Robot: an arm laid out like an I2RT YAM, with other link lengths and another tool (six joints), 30 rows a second.
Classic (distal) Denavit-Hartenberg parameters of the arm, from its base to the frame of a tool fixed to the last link. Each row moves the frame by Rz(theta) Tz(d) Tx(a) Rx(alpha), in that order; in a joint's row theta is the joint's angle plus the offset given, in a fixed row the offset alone. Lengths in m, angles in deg.
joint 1: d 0.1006; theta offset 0; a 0.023; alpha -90
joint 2: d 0; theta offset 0; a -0.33; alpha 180
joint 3: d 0; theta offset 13.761; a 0.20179; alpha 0
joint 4: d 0.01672; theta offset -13.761; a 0.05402; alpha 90
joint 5: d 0.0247; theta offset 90; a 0; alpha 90
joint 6: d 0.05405; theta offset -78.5; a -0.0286; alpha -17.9
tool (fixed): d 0.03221; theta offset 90; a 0; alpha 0
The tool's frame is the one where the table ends.
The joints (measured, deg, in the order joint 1, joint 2, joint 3, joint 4, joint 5, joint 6), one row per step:
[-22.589, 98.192, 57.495, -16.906, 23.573, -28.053]
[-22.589, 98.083, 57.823, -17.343, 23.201, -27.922]
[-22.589, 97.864, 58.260, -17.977, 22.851, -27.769]
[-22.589, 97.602, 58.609, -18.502, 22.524, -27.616]
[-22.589, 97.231, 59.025, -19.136, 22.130, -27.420]
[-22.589, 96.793, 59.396, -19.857, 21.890, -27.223]
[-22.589, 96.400, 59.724, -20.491, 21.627, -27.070]
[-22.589, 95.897, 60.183, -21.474, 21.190, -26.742]
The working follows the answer.
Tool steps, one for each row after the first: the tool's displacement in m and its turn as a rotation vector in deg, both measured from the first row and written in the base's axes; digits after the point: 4 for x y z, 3 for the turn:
[0.0004, 0.0004, 0.0012, 0.330, -0.193, 0.098]
[0.0006, 0.0009, 0.0031, 0.640, -0.412, 0.167]
[0.0005, 0.0014, 0.0050, 0.909, -0.681, 0.224]
[0.0003, 0.0021, 0.0075, 1.218, -1.056, 0.284]
[-0.0005, 0.0028, 0.0103, 1.433, -1.321, 0.261]
[-0.0013, 0.0036, 0.0127, 1.652, -1.569, 0.284]
[-0.0024, 0.0048, 0.0157, 2.105, -1.866, 0.263]

Tool pose at each row, in the base's axes (x y z in m, rotation vector in deg; rounded; the steps above come from the unrounded poses):
[0.2283, -0.1673, 0.2042, 85.748, -116.743, 67.916]
[0.2287, -0.1669, 0.2054, 85.959, -117.110, 67.863]
[0.2289, -0.1664, 0.2073, 86.120, -117.492, 67.839]
[0.2288, -0.1659, 0.2092, 86.231, -117.876, 67.896]
[0.2286, -0.1652, 0.2117, 86.333, -118.364, 68.024]
[0.2278, -0.1644, 0.2145, 86.323, -118.740, 68.092]
[0.2271, -0.1637, 0.2169, 86.377, -119.084, 68.156]
[0.2259, -0.1625, 0.2199, 86.467, -119.692, 68.050]

